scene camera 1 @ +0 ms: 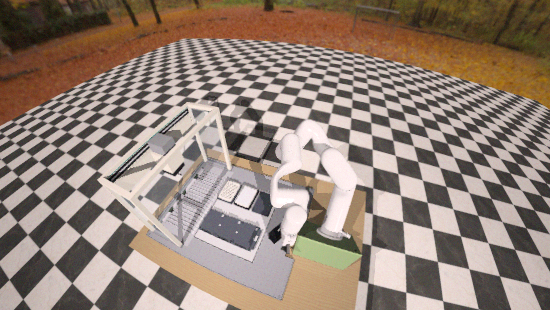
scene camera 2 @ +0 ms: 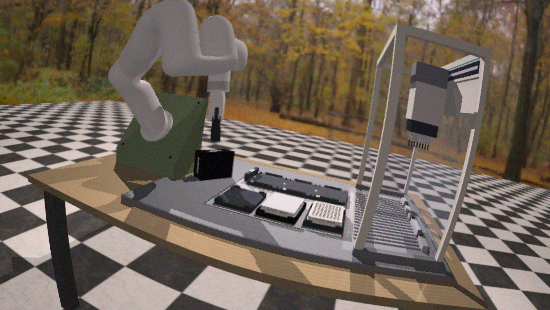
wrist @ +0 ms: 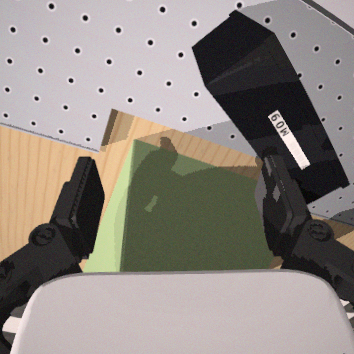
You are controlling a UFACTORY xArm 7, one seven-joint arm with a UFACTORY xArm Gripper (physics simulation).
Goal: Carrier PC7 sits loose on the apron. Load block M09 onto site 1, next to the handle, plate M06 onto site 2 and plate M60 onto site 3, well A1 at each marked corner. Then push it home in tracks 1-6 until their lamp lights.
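Frame: origin at the arm's base, x back, y right, z up, level; centimetres.
Seen in the pictures: gripper, fingertip midpoint: (scene camera 2: 215, 139) (wrist: 179, 174); arm's base, link origin: (scene camera 1: 329, 234) (scene camera 2: 156, 126).
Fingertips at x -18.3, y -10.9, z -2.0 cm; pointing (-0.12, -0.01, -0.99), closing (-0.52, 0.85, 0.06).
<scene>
Offsets run from my fingertips to a thing's top centre.
Block M09 {dx -4.1, dy +5.9, dz -2.1 cm} (scene camera 1: 275, 233) (scene camera 2: 214, 164) (wrist: 305, 115), black with a white label, stands on the grey deck beside the green pedestal. My gripper (scene camera 1: 288, 250) (scene camera 2: 215, 137) (wrist: 179, 174) is open and empty above the pedestal's edge; in the wrist view one finger overlaps the block's near side. Carrier PC7 {dx -28.9, dy -5.6, dz -7.7 cm} (scene camera 1: 230, 230) (scene camera 2: 300, 187), long and dark with a raised handle at the pedestal-side end, lies on the white apron. A smooth white plate {dx -31.9, dy +16.0, dz -8.1 cm} (scene camera 1: 246, 196) (scene camera 2: 282, 205) and a perforated cream plate {dx -43.0, dy +14.1, dz -8.1 cm} (scene camera 1: 229, 191) (scene camera 2: 325, 214) sit beside it. Their labels are unreadable. The ribbed tracks (scene camera 2: 385, 220) lie beyond.
A dark tray {dx -20.8, dy +17.5, dz -8.9 cm} (scene camera 1: 262, 203) (scene camera 2: 240, 198) lies beside the white plate. The green pedestal (scene camera 1: 322, 250) (scene camera 2: 185, 130) (wrist: 190, 225) carries the arm. A pale gantry frame (scene camera 1: 225, 140) (scene camera 2: 379, 140) stands over the tracks, with a pipetting head (scene camera 1: 161, 143) (scene camera 2: 427, 95) hanging inside.
</scene>
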